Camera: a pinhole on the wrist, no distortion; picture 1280 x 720 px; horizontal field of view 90.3 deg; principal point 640.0 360.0 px. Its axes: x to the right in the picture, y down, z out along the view. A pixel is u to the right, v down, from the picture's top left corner.
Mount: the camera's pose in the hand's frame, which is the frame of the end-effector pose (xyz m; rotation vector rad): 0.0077 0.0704 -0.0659 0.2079 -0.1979 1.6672
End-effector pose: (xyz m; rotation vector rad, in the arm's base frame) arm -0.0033 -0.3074 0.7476 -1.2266 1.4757 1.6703
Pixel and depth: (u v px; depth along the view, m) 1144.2 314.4 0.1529
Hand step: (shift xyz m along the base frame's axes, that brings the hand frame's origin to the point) -0.1637 0.0759 0.0509
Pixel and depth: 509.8 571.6 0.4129
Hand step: 0.0801 0.3443 0.0343
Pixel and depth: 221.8 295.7 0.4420
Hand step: 0.1682 0.3335 -0.2274
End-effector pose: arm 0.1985 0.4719 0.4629 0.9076 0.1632 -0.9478
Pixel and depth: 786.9 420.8 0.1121
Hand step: 0.0357 -0.0167 0.0722
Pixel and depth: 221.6 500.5 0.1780
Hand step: -0.0978 -0.0696 0.0018
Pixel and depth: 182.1 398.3 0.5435
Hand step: -0.4131 -0.3959 -0.0509
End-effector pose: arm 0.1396 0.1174 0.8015 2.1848 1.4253 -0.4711
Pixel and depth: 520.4 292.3 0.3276
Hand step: -0.0453 -0.0699 -0.2373
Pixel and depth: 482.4 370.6 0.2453
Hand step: -0.0436 -0.0608 -0.1467
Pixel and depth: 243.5 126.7 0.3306
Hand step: -0.1244 0.0685 -0.2909
